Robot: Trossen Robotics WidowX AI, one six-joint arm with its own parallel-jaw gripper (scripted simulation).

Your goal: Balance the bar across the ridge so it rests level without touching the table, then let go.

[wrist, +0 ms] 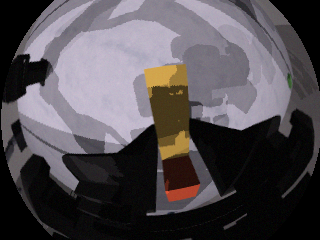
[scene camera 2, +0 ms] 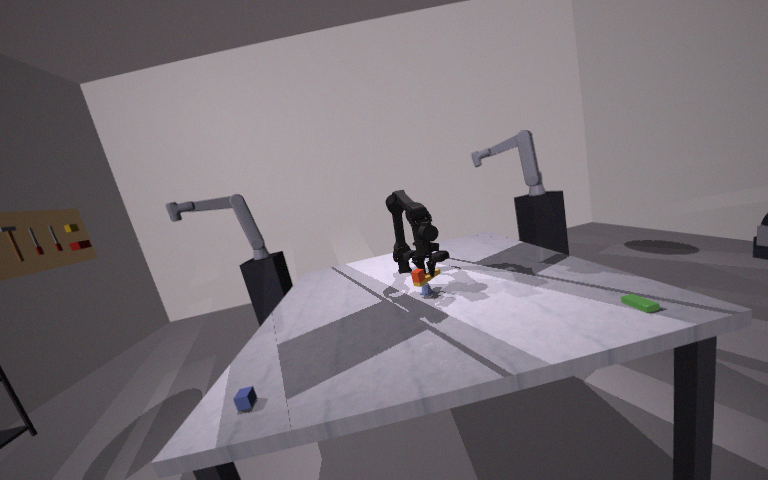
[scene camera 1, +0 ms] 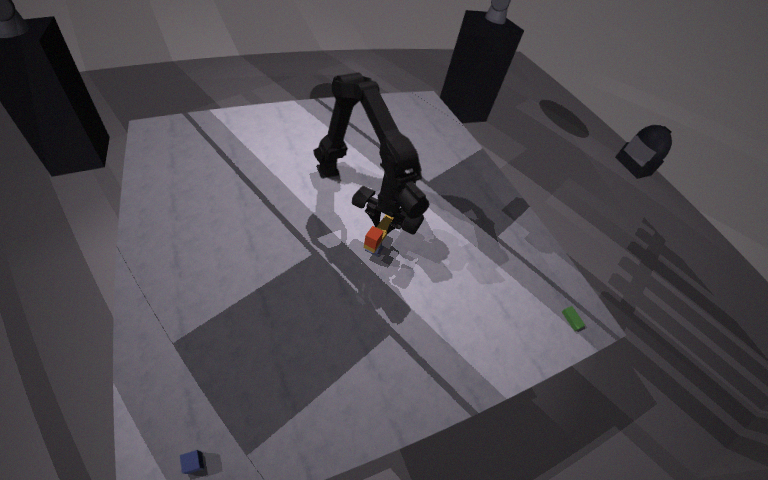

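Note:
What my gripper is holding is a bar. I can see the gripper in scene camera 2, and it shows in the wrist view as well.

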